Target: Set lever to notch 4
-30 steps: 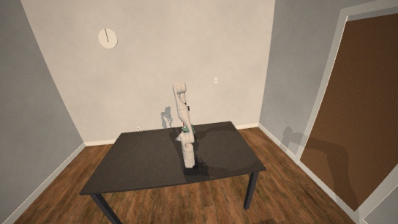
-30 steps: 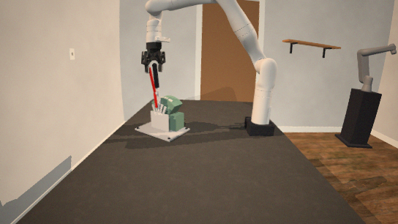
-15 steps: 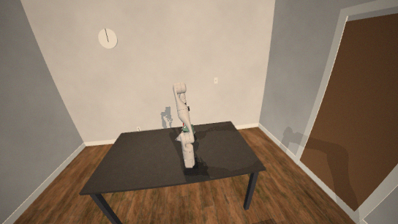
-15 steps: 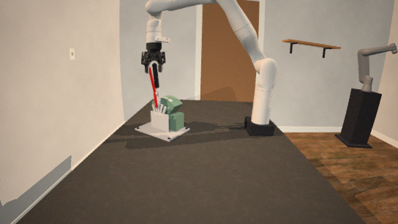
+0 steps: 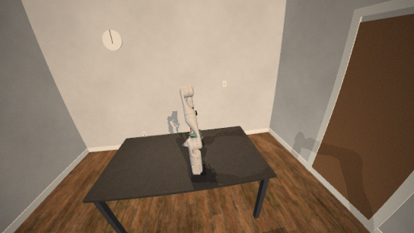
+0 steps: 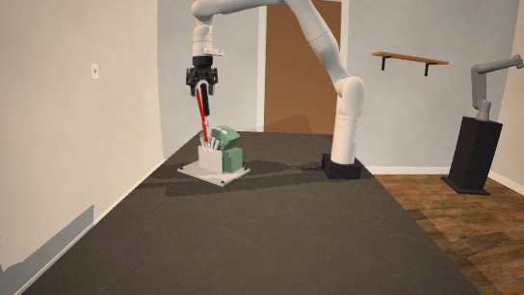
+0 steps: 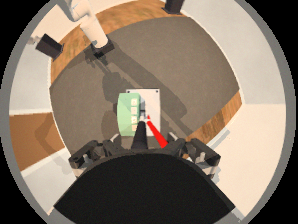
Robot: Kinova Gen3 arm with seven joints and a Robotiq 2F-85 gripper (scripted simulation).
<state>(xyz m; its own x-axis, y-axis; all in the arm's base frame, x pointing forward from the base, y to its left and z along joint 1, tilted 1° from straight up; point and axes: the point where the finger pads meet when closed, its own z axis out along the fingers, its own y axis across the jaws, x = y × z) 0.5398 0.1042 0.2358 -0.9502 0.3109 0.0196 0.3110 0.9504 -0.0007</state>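
The red bar lies 1 cm behind my hand, 2 cm to the left of it and 10 cm below it.
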